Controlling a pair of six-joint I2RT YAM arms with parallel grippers.
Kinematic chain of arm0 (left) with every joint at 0, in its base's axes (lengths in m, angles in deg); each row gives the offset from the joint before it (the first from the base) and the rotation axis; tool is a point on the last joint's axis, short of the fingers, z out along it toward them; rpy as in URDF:
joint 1: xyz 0 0 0.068 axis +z
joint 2: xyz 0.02 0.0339 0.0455 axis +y
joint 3: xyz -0.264 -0.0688 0 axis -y
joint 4: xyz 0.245 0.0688 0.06 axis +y
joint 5: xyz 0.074 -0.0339 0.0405 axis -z
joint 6: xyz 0.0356 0 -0.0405 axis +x
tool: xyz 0 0 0 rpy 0 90 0
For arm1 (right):
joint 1: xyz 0 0 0.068 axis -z
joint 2: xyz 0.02 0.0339 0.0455 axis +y
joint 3: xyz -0.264 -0.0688 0 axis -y
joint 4: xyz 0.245 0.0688 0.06 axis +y
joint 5: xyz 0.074 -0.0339 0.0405 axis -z
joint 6: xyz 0.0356 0 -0.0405 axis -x
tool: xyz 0 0 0 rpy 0 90 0
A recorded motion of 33 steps. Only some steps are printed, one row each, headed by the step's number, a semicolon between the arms.
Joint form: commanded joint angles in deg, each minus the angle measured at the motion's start. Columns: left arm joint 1, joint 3, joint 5, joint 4, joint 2, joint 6; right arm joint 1, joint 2, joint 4, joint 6, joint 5, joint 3.
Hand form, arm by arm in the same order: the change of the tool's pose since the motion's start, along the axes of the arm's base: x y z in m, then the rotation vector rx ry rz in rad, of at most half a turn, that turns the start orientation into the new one. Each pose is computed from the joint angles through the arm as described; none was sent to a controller.
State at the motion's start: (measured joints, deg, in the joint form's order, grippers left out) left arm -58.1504 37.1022 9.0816 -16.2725 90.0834 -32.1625; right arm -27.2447 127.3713 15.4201 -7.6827 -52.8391 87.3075
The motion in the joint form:
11: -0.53 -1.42 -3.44 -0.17 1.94 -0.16; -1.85 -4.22 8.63 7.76 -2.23 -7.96
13: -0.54 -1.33 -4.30 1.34 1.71 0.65; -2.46 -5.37 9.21 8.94 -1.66 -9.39
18: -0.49 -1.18 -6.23 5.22 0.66 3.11; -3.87 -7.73 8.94 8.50 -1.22 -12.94
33: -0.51 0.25 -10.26 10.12 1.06 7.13; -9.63 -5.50 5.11 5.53 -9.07 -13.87
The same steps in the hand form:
11: -0.0028 0.0034 -0.0163 0.0661 -0.0005 0.0396; -0.0451 -0.0071 -0.0120 -0.0534 0.0920 0.1209
13: -0.0032 0.0049 -0.0170 0.0932 -0.0083 0.0419; -0.0529 -0.0067 -0.0110 -0.0657 0.0839 0.1381
18: -0.0045 0.0097 -0.0168 0.1584 -0.0334 0.0396; -0.0700 -0.0054 -0.0107 -0.0814 0.1008 0.1557
33: -0.0027 0.0114 -0.0185 0.2658 -0.0859 0.0403; -0.0957 0.0288 -0.0234 0.0168 0.1920 0.2874

